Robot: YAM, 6 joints.
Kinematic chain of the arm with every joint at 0, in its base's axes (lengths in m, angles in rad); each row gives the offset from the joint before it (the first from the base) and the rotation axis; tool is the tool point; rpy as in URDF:
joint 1: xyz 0 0 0.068 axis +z
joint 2: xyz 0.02 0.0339 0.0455 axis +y
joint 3: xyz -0.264 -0.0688 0 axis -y
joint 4: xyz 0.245 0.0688 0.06 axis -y
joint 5: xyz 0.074 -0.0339 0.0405 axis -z
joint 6: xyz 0.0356 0 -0.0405 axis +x
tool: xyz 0 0 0 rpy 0 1.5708 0
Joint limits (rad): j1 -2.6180..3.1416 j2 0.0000..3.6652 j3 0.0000..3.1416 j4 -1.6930..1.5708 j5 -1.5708..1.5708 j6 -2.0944..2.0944
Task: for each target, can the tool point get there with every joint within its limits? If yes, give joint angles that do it. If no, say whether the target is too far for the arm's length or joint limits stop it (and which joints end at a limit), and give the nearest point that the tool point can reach.
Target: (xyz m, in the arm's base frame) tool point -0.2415 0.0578 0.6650
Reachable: yes | joints -0.3115 0.9439 2.5677 0.3399 0.5628 -1.0312
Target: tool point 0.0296 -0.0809 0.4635
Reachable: yes | joints -1.6066 0.6814 1.2378 -0.5181 -1.1514 0.2969
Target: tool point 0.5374 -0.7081 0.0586
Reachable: no: too far | nearest point 0.3897 -0.5135 0.0740 | short by 0.245 m
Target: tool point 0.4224 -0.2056 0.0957
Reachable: yes | joints -0.5020 2.2882 1.4608 -0.0371 -0.7013 -1.5742
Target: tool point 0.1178 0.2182 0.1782
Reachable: yes | joints 1.1763 1.5411 0.8946 -0.8954 0.7722 -0.7279
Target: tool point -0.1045 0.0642 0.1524
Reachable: yes | joints 2.3551 1.2436 0.4937 -1.2096 -0.9358 0.8963
